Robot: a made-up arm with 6 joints. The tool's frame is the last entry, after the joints. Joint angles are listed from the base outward.
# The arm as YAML. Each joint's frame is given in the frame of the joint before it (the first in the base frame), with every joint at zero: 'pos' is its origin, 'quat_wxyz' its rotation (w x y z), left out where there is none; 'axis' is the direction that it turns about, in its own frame. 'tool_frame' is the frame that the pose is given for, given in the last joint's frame.
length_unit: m
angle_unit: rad
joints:
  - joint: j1
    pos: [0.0, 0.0, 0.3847]
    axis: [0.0, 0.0, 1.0]
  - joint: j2
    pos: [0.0, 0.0, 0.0]
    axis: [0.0, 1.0, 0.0]
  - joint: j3
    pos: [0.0, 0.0, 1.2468]
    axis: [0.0, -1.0, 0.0]
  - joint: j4
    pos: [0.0, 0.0, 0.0]
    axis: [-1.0, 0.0, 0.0]
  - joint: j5
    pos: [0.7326, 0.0, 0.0]
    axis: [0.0, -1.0, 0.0]
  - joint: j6
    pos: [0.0, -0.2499, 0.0]
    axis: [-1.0, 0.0, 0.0]
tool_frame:
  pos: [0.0, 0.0, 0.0]
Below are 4 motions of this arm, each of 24 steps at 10 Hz.
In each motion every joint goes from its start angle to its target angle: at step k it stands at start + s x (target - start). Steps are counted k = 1, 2, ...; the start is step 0. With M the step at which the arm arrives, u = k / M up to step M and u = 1 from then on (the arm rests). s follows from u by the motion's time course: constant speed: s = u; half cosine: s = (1 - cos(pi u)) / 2; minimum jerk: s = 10 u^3 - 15 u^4 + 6 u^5.
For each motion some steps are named. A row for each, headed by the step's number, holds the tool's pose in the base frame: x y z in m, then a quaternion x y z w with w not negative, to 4 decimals.
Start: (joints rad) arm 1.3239 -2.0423 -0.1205 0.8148 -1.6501 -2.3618
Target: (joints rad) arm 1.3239 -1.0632 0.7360 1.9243 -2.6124 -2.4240
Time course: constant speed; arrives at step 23
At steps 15, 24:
15: -0.3994 -1.6177 1.2310 0.9265 0.0672 -0.3207 0.1850
24: -0.4465 -1.4177 1.6512 0.8540 -0.0179 -0.5167 0.0587

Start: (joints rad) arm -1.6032 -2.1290 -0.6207 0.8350 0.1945 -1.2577
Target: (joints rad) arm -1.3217 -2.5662 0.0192 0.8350 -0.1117 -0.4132
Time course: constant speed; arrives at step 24
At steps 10, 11, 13, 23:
10: -0.2831 1.3489 0.1525 -0.5698 -0.6182 -0.3329 0.4270
11: -0.3000 1.3568 0.1152 -0.5777 -0.6251 -0.3331 0.4056
13: -0.3340 1.3682 0.0379 -0.5905 -0.6393 -0.3341 0.3621
23: -0.4937 1.3275 -0.3873 -0.5941 -0.7089 -0.3537 0.1390

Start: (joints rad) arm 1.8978 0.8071 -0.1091 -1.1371 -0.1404 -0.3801
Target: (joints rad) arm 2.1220 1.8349 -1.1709 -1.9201 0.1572 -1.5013
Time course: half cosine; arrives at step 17
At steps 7, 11, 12, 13, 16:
7: -0.2959 0.7774 0.1563 0.0424 0.6918 -0.1205 0.7107
11: -0.2785 0.4532 0.1174 0.0857 0.3429 -0.4139 0.8389
12: -0.2808 0.4068 0.1355 0.1023 0.2415 -0.4377 0.8600
13: -0.2862 0.3750 0.1545 0.1181 0.1502 -0.4447 0.8751
16: -0.3047 0.3369 0.1903 0.1482 -0.0146 -0.4254 0.8927

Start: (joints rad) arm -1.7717 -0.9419 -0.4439 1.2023 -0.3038 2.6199
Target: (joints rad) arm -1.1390 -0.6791 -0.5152 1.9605 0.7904 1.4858
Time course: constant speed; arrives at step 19
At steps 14, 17, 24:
14: -0.0068 0.2053 1.7186 0.8826 -0.3950 -0.0390 0.2519
17: 0.0217 0.1567 1.7110 0.9417 -0.2713 -0.0709 0.1860
24: 0.0452 0.1288 1.7025 0.9668 -0.1898 -0.1049 0.1350

